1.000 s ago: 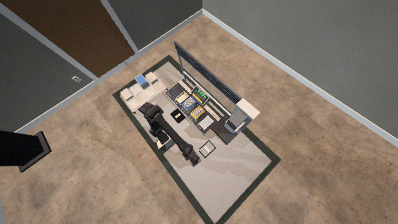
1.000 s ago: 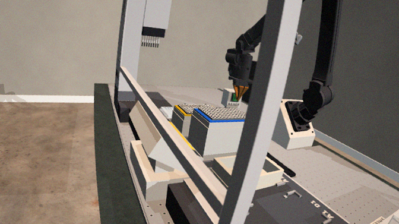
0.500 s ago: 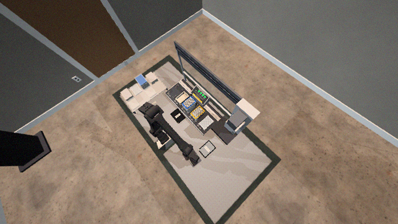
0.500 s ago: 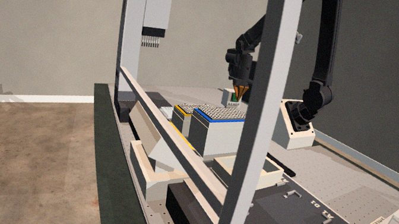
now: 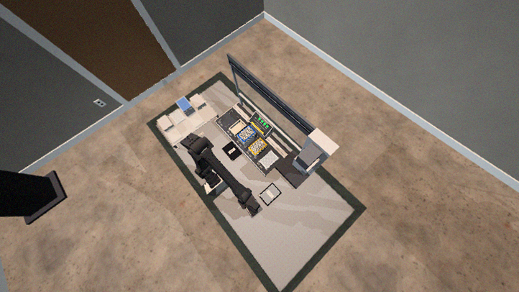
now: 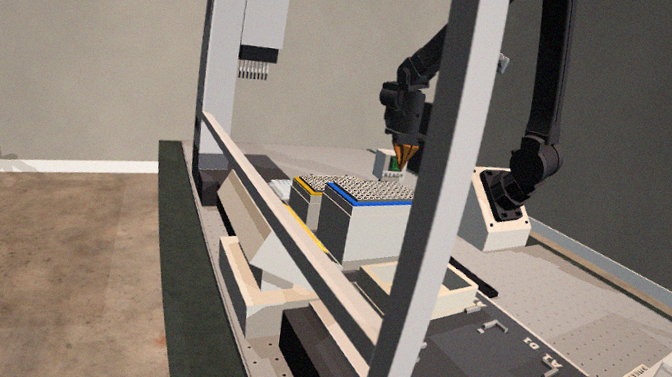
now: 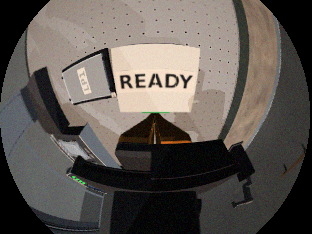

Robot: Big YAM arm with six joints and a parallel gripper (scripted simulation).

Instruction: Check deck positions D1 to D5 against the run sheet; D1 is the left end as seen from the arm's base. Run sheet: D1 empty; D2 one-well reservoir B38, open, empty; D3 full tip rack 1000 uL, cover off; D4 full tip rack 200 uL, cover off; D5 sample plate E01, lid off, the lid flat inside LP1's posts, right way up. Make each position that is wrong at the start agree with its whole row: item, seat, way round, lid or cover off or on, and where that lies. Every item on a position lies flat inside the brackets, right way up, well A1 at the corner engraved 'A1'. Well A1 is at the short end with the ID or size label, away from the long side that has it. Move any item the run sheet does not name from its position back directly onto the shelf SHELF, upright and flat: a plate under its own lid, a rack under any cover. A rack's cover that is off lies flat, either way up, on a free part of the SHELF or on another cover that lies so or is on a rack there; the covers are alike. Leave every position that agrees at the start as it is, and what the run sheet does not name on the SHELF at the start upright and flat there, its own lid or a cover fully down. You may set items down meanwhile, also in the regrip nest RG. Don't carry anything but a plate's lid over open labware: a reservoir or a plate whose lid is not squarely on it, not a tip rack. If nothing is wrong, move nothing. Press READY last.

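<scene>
My hand is 30 mm to the left of the ready button box and 10 mm above it. Also, from my hand: lid (150 mm ahead, 70 mm below, 60 mm to the right); white sample plate (310 mm ahead, 130 mm to the left, 20 mm below); yellow-rimmed tip rack (310 mm ahead, 240 mm to the left, 20 mm above).
</scene>
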